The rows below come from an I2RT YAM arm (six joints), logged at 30 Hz.
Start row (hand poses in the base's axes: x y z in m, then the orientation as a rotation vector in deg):
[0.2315, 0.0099, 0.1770, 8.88, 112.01, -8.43]
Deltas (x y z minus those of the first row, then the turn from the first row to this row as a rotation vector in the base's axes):
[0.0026, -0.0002, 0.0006, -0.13, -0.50, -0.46]
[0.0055, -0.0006, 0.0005, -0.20, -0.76, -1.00]
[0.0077, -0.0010, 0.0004, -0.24, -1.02, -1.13]
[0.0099, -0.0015, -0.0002, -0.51, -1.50, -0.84]
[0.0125, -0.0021, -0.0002, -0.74, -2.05, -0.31]
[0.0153, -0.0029, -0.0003, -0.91, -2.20, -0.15]
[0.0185, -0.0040, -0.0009, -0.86, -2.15, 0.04]
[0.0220, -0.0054, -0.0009, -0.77, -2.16, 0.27]
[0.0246, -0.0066, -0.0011, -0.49, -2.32, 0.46]
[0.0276, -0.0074, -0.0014, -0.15, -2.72, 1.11]
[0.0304, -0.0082, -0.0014, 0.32, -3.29, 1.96]
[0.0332, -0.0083, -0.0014, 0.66, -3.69, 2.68]
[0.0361, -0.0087, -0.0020, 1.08, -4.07, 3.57]
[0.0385, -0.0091, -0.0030, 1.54, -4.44, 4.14]
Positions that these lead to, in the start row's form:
[0.2341, 0.0097, 0.1776, 9.27, 111.47, -8.81]
[0.2370, 0.0093, 0.1775, 9.76, 111.18, -9.20]
[0.2392, 0.0089, 0.1774, 9.87, 110.91, -9.30]
[0.2414, 0.0084, 0.1768, 9.43, 110.42, -9.32]
[0.2440, 0.0078, 0.1768, 8.79, 109.88, -9.14]
[0.2468, 0.0070, 0.1767, 8.53, 109.72, -9.18]
[0.2500, 0.0059, 0.1761, 8.38, 109.78, -9.02]
[0.2535, 0.0045, 0.1761, 8.21, 109.79, -8.78]
[0.2561, 0.0033, 0.1759, 8.22, 109.67, -8.37]
[0.2591, 0.0025, 0.1756, 7.83, 109.34, -7.57]
[0.2619, 0.0017, 0.1756, 7.34, 108.85, -6.51]
[0.2647, 0.0016, 0.1756, 6.88, 108.52, -5.67]
[0.2676, 0.0012, 0.1750, 6.31, 108.20, -4.65]
[0.2700, 0.0008, 0.1740, 6.07, 107.89, -3.81]

